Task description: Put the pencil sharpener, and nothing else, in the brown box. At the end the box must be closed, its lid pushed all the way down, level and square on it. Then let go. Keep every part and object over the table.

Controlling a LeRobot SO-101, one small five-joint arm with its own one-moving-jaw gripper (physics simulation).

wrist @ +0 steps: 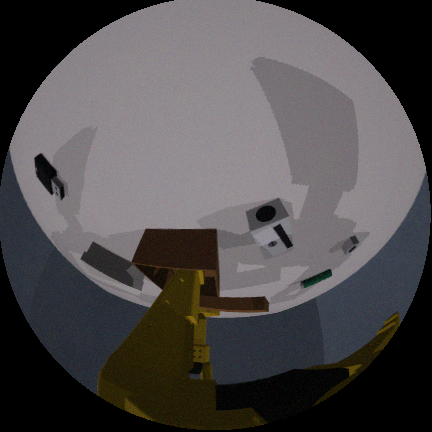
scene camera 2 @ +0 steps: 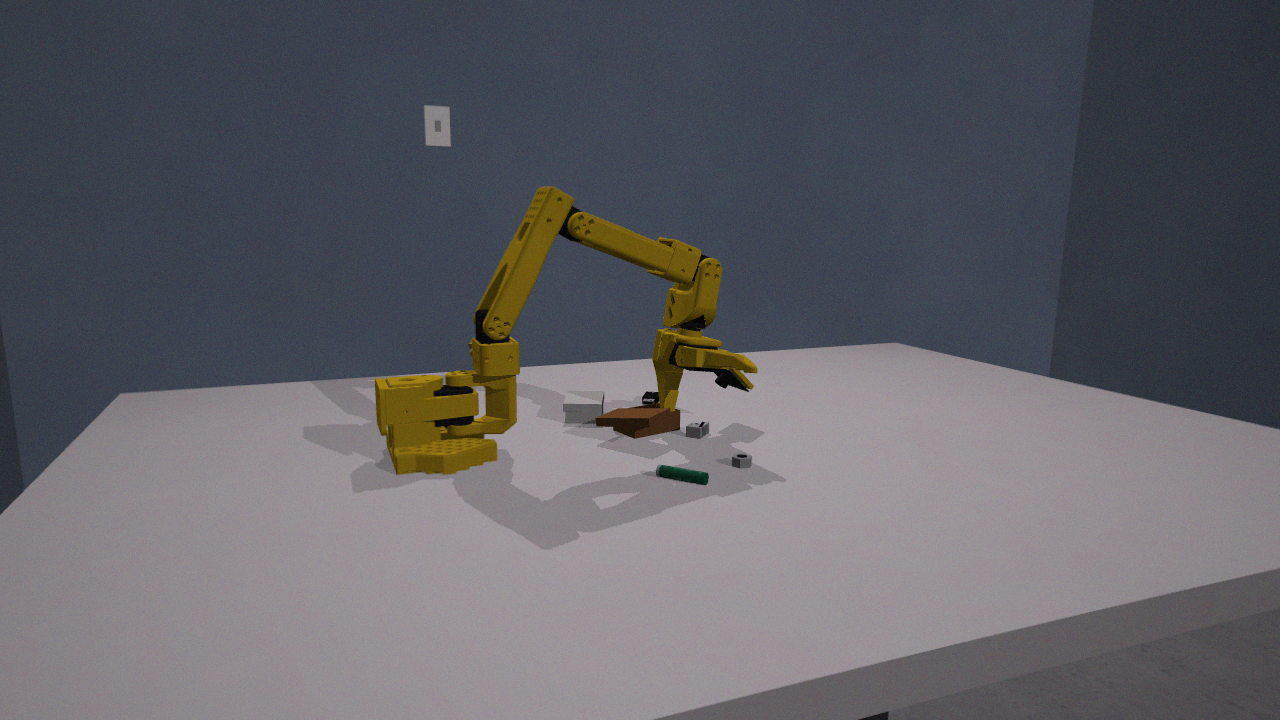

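Note:
The brown box stands with its hollow side partly showing in the wrist view. A flatter brown part, apparently its lid, lies off to the side, not square on it; how the two touch is hard to tell. The grey pencil sharpener, with a black blade and a round dark hole, lies on the table outside the box, to its right. My gripper is wide open and empty. Its fixed jaw points down at the box, hiding part of it; the moving jaw is swung far out to the right.
A green cylinder and a small grey nut lie beyond the sharpener. A black USB stick lies behind the box in the scene view. A pale grey block stands left of the box.

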